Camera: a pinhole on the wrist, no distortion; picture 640 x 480 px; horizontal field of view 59.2 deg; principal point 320.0 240.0 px. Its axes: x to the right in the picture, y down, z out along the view. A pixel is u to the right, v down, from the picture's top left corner.
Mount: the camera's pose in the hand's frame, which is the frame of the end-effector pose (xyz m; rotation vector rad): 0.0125 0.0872 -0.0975 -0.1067 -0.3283 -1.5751
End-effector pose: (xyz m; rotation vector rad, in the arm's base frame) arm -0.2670 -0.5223 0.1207 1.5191 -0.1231 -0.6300
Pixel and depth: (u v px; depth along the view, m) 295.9 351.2 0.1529
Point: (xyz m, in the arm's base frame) -0.2302 -0.5869 0.2465
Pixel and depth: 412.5 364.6 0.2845
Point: -0.2899 -0.7196 0.2396
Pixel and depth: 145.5 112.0 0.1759
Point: -0.2730 -0.5576 0.3176
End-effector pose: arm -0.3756 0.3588 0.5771 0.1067 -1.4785 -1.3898
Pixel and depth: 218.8 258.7 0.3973
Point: -0.4021 0.6377 0.8250
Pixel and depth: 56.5 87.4 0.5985
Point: -0.2522 0.9226 0.9303
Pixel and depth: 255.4 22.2 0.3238
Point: -0.3187 0.6524 0.6888
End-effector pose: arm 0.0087 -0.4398 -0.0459 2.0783 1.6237 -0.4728
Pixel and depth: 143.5 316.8 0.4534
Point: 0.3535 -0.6621 -0.2598
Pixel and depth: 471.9 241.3 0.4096
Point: 0.0909 -0.6729 -0.2777
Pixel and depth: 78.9 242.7 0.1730
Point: 0.2068 -0.5128 -0.0520
